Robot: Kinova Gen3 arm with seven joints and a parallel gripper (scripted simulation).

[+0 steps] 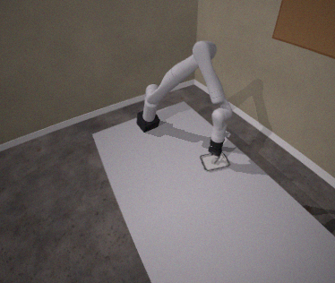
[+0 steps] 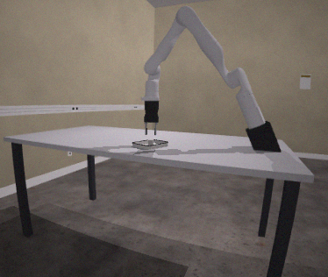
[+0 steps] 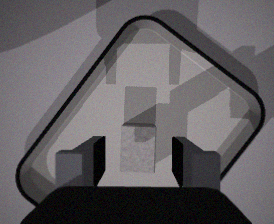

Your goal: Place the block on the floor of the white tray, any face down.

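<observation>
Right now the grey block is 6 cm below my hand. From my hand the other things lie so: white tray 6 cm below.
</observation>
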